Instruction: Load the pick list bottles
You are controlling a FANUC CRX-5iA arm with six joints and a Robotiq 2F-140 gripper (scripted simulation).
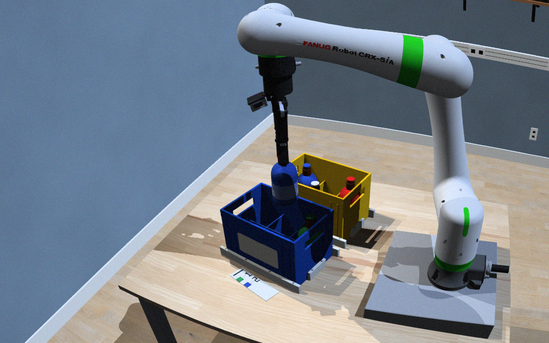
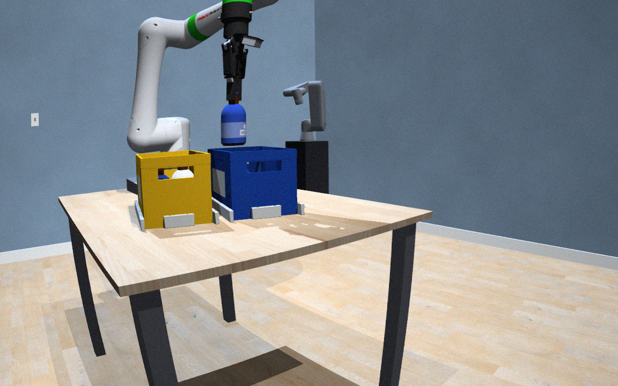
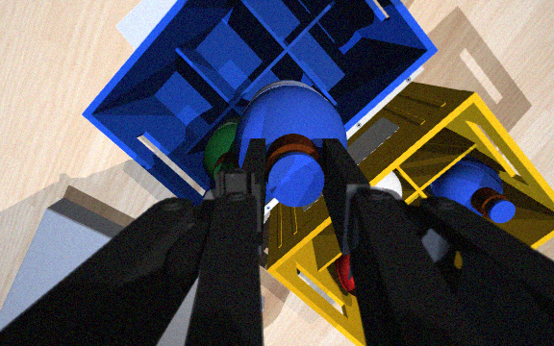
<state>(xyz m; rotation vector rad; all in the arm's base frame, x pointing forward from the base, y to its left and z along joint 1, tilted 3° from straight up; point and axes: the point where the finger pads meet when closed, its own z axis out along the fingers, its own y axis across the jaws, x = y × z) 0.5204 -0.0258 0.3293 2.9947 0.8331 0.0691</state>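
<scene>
Now: the blue crate 10 mm ahead of my hand, 40 mm to the left of it and 270 mm below it. The rest, counted from my hand: green-label bottle 90 mm behind, 20 mm to the left, 260 mm below; then yellow crate 50 mm behind, 190 mm to the right, 270 mm below; then white-label bottle 40 mm behind, 150 mm to the right, 260 mm below.
</scene>
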